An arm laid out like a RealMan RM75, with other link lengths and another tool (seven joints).
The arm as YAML. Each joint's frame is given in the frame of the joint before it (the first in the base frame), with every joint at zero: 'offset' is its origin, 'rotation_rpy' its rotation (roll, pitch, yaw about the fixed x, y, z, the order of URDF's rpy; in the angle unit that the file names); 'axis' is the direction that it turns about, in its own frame. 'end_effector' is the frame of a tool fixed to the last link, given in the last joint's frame.
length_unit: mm
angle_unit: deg
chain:
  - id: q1
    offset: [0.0, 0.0, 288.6]
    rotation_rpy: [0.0, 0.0, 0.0]
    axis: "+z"
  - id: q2
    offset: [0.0, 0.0, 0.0]
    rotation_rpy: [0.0, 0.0, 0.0]
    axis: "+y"
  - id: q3
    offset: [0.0, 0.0, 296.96]
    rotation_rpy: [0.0, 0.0, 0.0]
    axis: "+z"
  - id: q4
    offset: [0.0, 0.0, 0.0]
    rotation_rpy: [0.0, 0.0, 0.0]
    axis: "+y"
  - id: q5
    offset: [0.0, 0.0, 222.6]
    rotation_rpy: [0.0, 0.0, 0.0]
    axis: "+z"
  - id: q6
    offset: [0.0, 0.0, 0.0]
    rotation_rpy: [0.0, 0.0, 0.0]
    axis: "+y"
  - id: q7
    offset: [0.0, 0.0, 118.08]
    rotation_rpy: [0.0, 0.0, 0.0]
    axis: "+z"
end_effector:
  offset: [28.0, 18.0, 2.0]
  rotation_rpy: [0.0, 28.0, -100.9]
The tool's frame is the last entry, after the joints.
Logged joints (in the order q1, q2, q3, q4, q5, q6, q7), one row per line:
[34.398, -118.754, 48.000, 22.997, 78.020, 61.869, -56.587]
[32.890, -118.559, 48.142, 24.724, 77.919, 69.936, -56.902]
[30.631, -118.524, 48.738, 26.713, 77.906, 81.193, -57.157]
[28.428, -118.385, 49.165, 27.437, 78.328, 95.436, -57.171]
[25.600, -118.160, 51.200, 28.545, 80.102, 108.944, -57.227]
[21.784, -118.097, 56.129, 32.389, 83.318, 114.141, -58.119]
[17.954, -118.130, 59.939, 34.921, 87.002, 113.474, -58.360]
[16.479, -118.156, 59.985, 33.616, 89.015, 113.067, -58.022]
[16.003, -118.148, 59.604, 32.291, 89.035, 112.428, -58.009]
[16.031, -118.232, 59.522, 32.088, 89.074, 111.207, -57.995]
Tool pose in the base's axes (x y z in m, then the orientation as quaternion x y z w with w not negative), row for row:
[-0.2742, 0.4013, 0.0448, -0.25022, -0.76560, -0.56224, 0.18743]
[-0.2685, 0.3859, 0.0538, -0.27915, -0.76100, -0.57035, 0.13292]
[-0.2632, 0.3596, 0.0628, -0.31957, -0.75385, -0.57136, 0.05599]
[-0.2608, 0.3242, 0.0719, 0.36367, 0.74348, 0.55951, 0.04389]
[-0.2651, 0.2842, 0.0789, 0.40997, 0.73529, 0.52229, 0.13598]
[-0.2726, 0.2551, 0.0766, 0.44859, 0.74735, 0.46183, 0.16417]
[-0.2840, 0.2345, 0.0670, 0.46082, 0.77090, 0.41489, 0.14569]
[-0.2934, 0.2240, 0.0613, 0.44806, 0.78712, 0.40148, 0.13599]
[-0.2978, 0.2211, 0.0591, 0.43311, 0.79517, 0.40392, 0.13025]
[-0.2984, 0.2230, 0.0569, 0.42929, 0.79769, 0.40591, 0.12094]
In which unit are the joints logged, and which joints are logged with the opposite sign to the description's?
The joints are logged in degrees. Opposite sign: q1.
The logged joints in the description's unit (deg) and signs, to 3 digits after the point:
[-34.398, -118.754, 48.000, 22.997, 78.020, 61.869, -56.587]
[-32.890, -118.559, 48.142, 24.724, 77.919, 69.936, -56.902]
[-30.631, -118.524, 48.738, 26.713, 77.906, 81.193, -57.157]
[-28.428, -118.385, 49.165, 27.437, 78.328, 95.436, -57.171]
[-25.600, -118.160, 51.200, 28.545, 80.102, 108.944, -57.227]
[-21.784, -118.097, 56.129, 32.389, 83.318, 114.141, -58.119]
[-17.954, -118.130, 59.939, 34.921, 87.002, 113.474, -58.360]
[-16.479, -118.156, 59.985, 33.616, 89.015, 113.067, -58.022]
[-16.003, -118.148, 59.604, 32.291, 89.035, 112.428, -58.009]
[-16.031, -118.232, 59.522, 32.088, 89.074, 111.207, -57.995]

